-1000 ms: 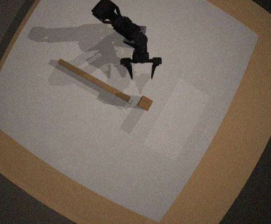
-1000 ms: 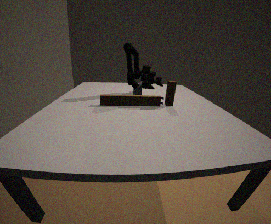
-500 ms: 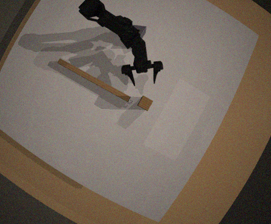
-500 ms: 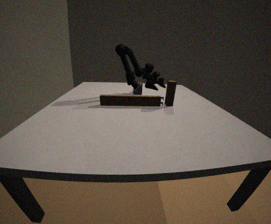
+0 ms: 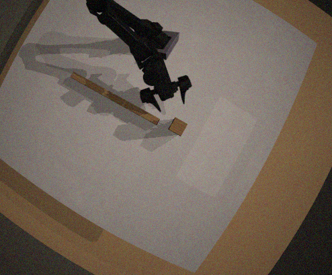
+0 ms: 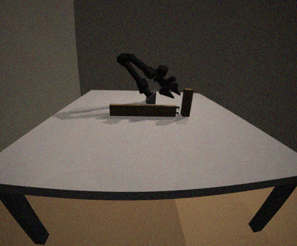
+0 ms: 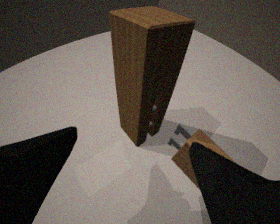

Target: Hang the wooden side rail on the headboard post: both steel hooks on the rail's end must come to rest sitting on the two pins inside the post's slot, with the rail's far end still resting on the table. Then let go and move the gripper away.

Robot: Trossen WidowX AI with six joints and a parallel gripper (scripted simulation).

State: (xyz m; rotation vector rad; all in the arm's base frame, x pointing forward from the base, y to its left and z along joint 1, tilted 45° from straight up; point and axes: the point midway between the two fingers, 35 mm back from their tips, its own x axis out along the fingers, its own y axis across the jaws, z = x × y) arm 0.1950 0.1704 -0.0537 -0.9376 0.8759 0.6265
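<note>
My gripper tip is 50 mm to the right of the headboard post, 50 mm short of it and 20 mm above it.
</note>
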